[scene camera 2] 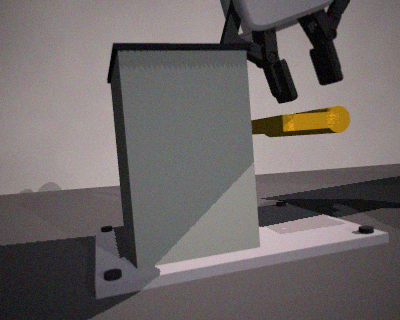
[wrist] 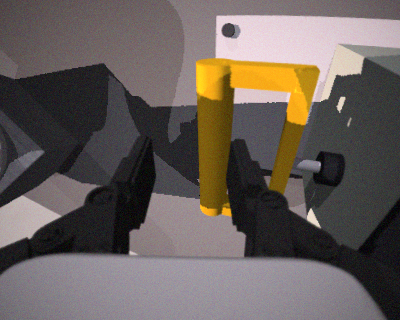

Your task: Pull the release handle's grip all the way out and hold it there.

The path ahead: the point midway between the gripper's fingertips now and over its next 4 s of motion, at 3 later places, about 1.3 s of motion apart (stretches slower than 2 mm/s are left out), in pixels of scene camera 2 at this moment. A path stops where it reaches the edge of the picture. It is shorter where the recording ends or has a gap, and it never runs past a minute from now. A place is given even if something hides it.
My gripper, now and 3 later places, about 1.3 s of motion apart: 310, 92; 286, 107; 275, 99; 283, 105
